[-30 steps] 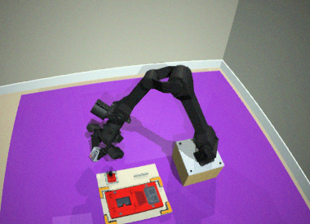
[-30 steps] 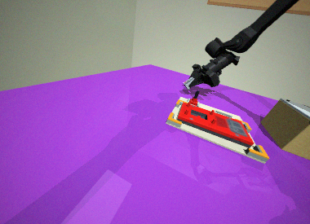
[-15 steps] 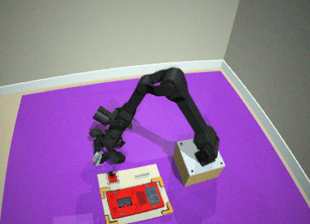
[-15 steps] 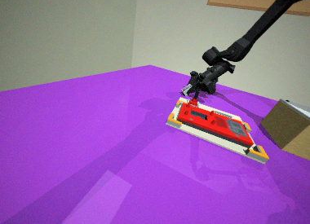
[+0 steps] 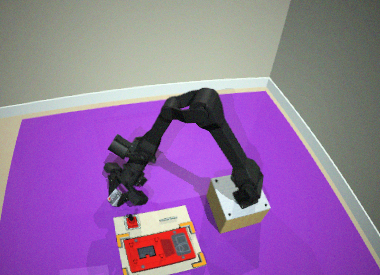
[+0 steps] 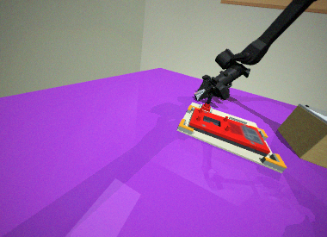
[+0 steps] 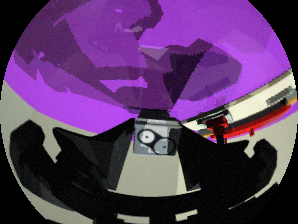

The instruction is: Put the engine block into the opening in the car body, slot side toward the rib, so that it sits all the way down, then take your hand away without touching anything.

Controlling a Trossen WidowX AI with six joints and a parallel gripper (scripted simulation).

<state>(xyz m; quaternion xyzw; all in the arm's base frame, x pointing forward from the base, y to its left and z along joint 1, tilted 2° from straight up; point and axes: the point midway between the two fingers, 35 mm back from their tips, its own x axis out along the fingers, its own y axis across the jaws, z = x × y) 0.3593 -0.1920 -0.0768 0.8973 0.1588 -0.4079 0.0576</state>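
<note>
My gripper tip is now 2 cm past the dark grey engine block and 1 cm below it. From my gripper tip the other things lie so: red-and-black post 3 cm behind, 9 cm to the left, 2 cm above.
</note>
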